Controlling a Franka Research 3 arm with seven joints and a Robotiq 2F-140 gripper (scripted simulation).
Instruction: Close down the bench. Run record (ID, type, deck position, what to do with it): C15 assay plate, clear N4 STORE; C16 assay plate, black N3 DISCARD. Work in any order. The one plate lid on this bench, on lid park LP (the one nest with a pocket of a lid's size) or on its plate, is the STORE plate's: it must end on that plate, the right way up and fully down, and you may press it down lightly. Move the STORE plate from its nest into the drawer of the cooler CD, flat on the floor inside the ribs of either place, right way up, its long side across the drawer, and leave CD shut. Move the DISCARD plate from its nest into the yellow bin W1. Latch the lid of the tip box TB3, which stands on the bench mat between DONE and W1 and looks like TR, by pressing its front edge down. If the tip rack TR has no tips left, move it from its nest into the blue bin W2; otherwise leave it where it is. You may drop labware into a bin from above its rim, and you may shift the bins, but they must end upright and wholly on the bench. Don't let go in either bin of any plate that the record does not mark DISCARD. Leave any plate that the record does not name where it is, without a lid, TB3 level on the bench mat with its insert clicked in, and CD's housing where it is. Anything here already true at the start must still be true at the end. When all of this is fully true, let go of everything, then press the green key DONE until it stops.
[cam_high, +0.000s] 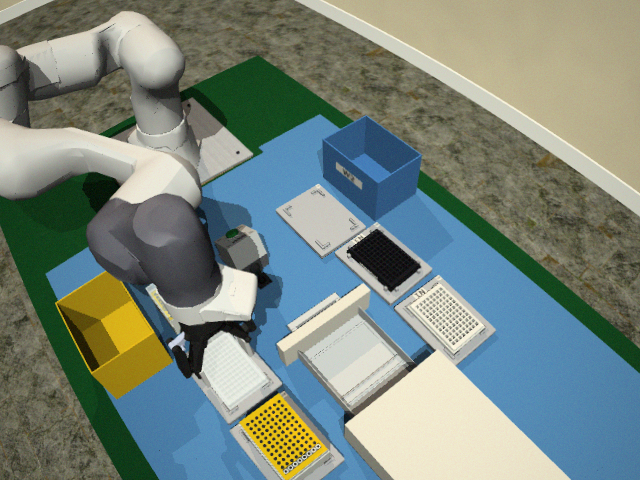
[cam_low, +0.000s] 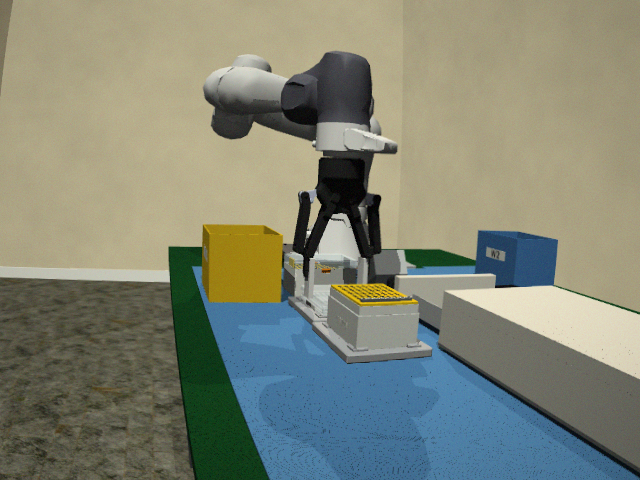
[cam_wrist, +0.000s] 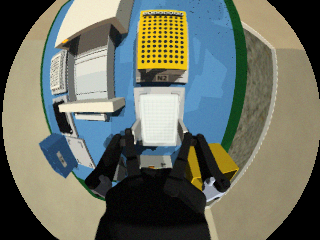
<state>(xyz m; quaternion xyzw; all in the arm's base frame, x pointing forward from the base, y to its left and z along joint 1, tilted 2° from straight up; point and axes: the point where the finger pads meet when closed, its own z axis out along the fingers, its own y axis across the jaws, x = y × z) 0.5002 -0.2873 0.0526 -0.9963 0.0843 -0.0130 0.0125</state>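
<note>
My gripper is now 20 mm above the plate lid. Round my hand: nest N4: 50 mm below; tip rack TR: 160 mm ahead, 40 mm to the right; tip box TB3: 170 mm behind, 50 mm to the left, 10 mm below.
</note>
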